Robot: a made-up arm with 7 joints.
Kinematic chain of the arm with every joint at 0, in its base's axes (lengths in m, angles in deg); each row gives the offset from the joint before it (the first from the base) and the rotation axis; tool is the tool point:
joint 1: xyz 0 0 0.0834 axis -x
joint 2: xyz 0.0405 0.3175 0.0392 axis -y
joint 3: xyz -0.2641 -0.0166 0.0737 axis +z
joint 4: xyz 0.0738 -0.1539 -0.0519 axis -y
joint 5: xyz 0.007 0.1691 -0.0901 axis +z
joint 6: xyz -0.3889 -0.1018 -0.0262 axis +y
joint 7: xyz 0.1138 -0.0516 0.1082 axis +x
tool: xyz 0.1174 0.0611 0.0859
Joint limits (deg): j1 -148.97..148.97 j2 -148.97..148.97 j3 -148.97..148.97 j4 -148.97..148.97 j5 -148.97..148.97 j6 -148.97..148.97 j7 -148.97..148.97
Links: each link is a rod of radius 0.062 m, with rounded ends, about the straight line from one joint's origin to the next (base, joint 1, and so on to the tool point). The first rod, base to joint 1, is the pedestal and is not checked.
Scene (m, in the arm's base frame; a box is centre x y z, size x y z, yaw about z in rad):
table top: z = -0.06
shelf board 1: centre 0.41 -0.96 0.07 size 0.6 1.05 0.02 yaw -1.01
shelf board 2: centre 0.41 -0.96 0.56 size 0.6 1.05 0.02 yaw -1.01
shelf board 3: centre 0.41 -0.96 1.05 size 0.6 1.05 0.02 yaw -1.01
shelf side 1: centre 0.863 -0.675 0.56 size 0.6 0.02 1 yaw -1.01
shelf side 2: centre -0.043 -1.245 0.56 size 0.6 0.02 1 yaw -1.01
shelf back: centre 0.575 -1.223 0.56 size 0.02 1.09 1 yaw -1.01
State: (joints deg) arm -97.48 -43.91 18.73 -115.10 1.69 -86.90 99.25
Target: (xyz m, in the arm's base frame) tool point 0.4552 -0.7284 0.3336
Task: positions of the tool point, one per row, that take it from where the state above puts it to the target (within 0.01 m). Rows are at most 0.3 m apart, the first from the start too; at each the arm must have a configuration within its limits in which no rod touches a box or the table.
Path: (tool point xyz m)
1: 0.5215 -0.4637 0.3436
2: 0.4552 -0.7284 0.3337

